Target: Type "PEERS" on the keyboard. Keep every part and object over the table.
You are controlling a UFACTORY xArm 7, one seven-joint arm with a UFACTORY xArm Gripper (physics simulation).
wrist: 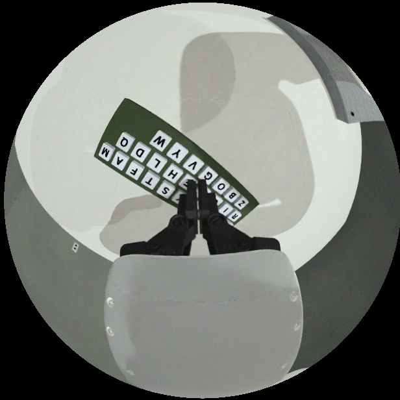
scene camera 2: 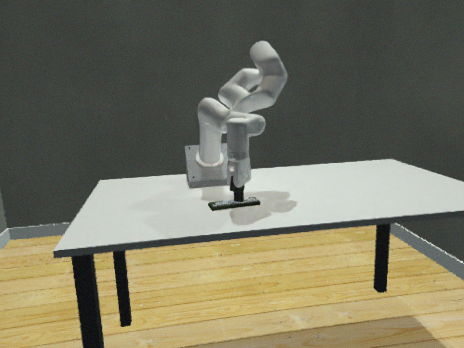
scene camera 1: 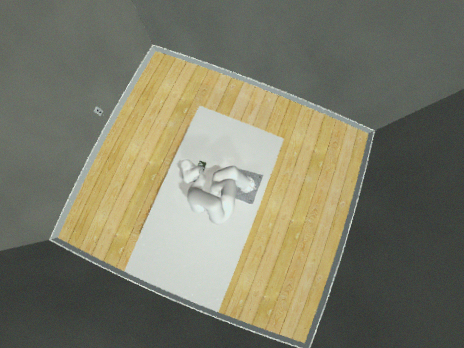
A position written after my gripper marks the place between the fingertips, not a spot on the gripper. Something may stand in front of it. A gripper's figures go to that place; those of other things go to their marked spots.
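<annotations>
My gripper [wrist: 197, 191] is 0.13 m from the lens; a keyboard [wrist: 136, 143] is 0.12 m from the lens.
</annotations>
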